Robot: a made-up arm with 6 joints.
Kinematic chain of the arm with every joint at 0, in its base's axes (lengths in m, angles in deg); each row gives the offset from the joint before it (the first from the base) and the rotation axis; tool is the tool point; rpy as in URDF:
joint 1: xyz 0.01 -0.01 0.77 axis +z
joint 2: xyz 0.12 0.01 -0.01 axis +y
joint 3: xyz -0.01 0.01 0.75 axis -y
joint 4: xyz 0 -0.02 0.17 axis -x
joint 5: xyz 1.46 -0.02 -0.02 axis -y
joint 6: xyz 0.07 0.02 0 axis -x
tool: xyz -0.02 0 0 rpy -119.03 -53.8 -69.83
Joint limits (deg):
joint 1: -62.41..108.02
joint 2: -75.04..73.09
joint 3: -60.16..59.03
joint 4: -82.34..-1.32
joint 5: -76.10..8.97
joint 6: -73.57..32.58
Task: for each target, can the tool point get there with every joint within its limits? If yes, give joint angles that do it. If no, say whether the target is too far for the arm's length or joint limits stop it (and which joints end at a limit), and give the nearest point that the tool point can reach.
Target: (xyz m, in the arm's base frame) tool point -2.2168 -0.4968 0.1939
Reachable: no: joint limits stop it (at a limit: joint 2, joint 3, joint 4, joint 5) | nearest point -1.6976 -0.3833 1.8897 | short by 1.777 m
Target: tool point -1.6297 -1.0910 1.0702
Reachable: no: joint limits stop it (at a limit: joint 2, joint 3, joint 4, joint 5) | nearest point -1.4493 -0.9721 1.8897 | short by 0.847 m
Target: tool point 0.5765 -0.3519 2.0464
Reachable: yes | joints -32.70 -59.87 -27.14 -22.84 -32.88 8.62
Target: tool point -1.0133 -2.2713 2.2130
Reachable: no: too far | nearest point -0.7230 -1.6298 1.9122 | short by 0.766 m
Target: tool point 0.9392 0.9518 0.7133
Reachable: yes | joints 44.45 -2.45 -39.27 -34.40 -60.60 -20.36
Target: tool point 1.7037 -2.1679 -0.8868
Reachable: no: too far | nearest point 1.1946 -1.5192 -0.0769 | short by 1.156 m
